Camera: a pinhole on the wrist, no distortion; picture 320 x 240 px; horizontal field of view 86.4 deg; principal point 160.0 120.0 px. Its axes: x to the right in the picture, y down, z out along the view. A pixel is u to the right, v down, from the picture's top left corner.
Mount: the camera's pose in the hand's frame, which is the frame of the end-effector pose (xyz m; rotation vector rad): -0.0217 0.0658 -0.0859 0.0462 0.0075 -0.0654
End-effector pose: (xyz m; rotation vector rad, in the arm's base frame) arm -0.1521 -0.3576 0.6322 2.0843 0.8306 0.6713
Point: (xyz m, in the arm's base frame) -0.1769 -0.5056 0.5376
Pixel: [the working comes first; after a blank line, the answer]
In the camera's frame: -0.1172 -0.0780 0.1933

56.6 51.2
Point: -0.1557 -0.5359 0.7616
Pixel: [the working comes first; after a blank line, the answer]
In the camera's frame: -0.0984 0.1222 0.0879

outside the picture
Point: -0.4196 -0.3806 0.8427
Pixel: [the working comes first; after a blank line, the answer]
In the camera's frame: -0.1305 0.0096 -0.2064

behind the camera
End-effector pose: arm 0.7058 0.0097 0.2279 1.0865 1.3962 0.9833
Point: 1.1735 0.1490 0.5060
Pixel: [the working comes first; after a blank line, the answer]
In the camera's frame: 0.0543 0.3097 0.5107

178.1 223.3
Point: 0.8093 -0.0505 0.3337
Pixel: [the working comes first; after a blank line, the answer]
In the camera's frame: -0.0685 0.0351 0.1765

93.8 153.9
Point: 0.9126 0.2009 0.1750
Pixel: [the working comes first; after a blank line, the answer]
In the camera's frame: 0.2152 -0.0221 0.3000

282.2 107.5
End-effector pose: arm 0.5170 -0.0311 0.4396 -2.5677 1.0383 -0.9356
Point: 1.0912 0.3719 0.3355
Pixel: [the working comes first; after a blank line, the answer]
In the camera's frame: 0.0467 -0.6035 0.5444

outside the picture
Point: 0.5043 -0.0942 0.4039
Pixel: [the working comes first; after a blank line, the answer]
In the camera's frame: 0.0397 0.0094 0.1077

222.9 134.9
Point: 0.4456 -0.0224 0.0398
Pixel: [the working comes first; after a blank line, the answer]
In the camera's frame: -0.2261 0.1343 0.3420

47.4 186.9
